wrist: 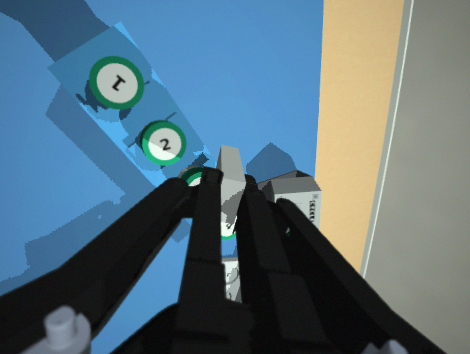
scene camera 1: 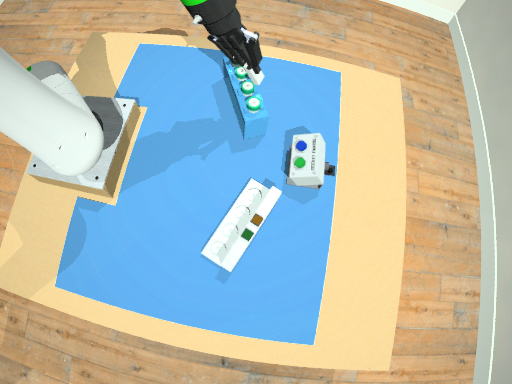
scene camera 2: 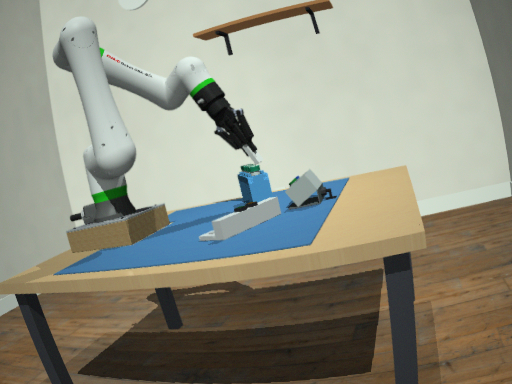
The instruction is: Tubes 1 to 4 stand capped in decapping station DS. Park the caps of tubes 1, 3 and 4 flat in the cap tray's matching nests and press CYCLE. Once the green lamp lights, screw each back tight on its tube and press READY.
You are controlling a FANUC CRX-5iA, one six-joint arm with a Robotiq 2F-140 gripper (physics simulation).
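Frame: origin at the arm's base, x back, y right, z up, level; metres.
Seen in the pictures: gripper, between the fingertips: (wrist: 225,162) (scene camera 1: 259,80) (scene camera 2: 259,162); arm's base, origin of its link: (scene camera 2: 115,216).
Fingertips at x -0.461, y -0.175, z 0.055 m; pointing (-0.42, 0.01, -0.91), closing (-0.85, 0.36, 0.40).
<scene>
Offsets run from my fingertips to a thing's top centre. Level surfaces: height alone.
My gripper (scene camera 1: 256,76) (scene camera 2: 256,158) (wrist: 225,162) is shut and empty, tilted, its pale pads together just above the blue decapping station @(dx +0.036, dy -0.004, dz -0.021 m) (scene camera 1: 255,127) (scene camera 2: 256,187) (wrist: 75,62), beside the caps. In the wrist view, green-rimmed white cap 1 @(dx +0.068, dy -0.075, dz -0.003 m) (wrist: 116,82) and cap 2 @(dx +0.047, dy -0.028, dz -0.003 m) (wrist: 164,144) show clearly; cap 3 @(dx +0.026, dy +0.020, dz -0.003 m) (wrist: 192,177) and cap 4 @(dx +0.005, dy +0.067, dz -0.003 m) (wrist: 227,232) are mostly hidden by the fingers. In scene camera 1, cap 4 (scene camera 1: 254,104) is at the station's near end. The white cap tray @(dx -0.002, dy +0.335, dz -0.071 m) (scene camera 1: 227,264) (scene camera 2: 250,220) has four empty nests; its green lamp @(dx -0.019, dy +0.365, dz -0.071 m) (scene camera 1: 247,234) looks dark.
The grey button panel @(dx -0.145, dy +0.161, dz -0.040 m) (scene camera 1: 314,176) (scene camera 2: 305,189) (wrist: 296,185) stands right of the station, with a blue button @(dx -0.123, dy +0.138, dz -0.050 m) (scene camera 1: 301,145) and a green button @(dx -0.122, dy +0.183, dz -0.050 m) (scene camera 1: 299,162). The robot base (scene camera 1: 117,150) (scene camera 2: 102,239) is at the left. A blue mat @(dz -0.124 m) (scene camera 1: 165,260) (scene camera 2: 175,250) lies under the objects.
</scene>
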